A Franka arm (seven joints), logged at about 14 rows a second.
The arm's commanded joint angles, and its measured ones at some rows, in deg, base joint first. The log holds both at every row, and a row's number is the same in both.
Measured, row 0:
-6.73, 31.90, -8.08, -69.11, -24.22, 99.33, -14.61
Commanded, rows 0 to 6:
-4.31, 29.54, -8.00, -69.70, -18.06, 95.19, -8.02
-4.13, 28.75, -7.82, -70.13, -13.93, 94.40, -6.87
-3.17, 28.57, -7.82, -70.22, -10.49, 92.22, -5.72
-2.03, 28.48, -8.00, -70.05, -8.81, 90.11, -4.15
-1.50, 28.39, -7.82, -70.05, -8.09, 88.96, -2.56
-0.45, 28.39, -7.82, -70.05, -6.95, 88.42, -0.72
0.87, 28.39, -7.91, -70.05, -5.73, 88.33, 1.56
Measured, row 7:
-1.28, 29.62, -7.55, -69.12, -8.32, 89.48, -2.94
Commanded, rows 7 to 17:
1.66, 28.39, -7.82, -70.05, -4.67, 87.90, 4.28
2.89, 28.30, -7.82, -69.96, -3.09, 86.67, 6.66
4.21, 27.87, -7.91, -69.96, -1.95, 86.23, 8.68
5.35, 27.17, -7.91, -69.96, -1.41, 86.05, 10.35
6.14, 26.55, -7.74, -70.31, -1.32, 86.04, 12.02
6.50, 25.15, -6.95, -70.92, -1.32, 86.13, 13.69
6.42, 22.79, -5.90, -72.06, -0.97, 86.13, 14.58
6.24, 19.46, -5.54, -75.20, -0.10, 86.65, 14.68
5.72, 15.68, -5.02, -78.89, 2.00, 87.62, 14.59
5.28, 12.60, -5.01, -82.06, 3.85, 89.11, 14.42
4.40, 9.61, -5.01, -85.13, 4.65, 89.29, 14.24
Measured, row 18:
6.25, 18.44, -5.70, -74.79, 1.72, 86.68, 13.26
